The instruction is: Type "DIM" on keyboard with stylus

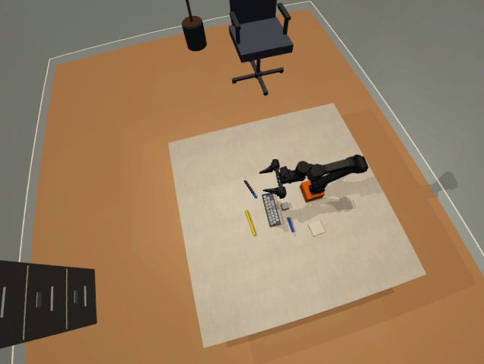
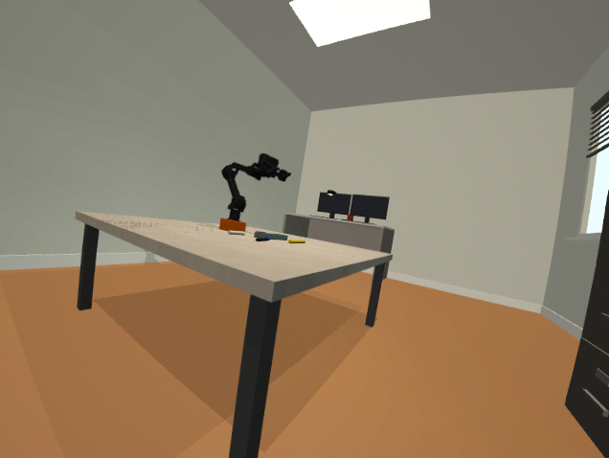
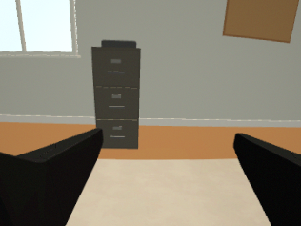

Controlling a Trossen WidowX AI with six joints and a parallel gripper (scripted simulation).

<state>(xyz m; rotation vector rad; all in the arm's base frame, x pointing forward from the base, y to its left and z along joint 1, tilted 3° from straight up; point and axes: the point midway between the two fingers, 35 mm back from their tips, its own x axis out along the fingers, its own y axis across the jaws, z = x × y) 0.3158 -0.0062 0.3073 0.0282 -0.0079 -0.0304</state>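
The D key is 5 cm behind my gripper tip, 2 cm to the left of it and 36 cm below it. Round my gripper tip: yellow pencil 8 cm ahead, 10 cm to the left, 36 cm below; grey block 15 cm behind, 4 cm to the left, 36 cm below; I key 5 cm behind, 4 cm to the right, 36 cm below.
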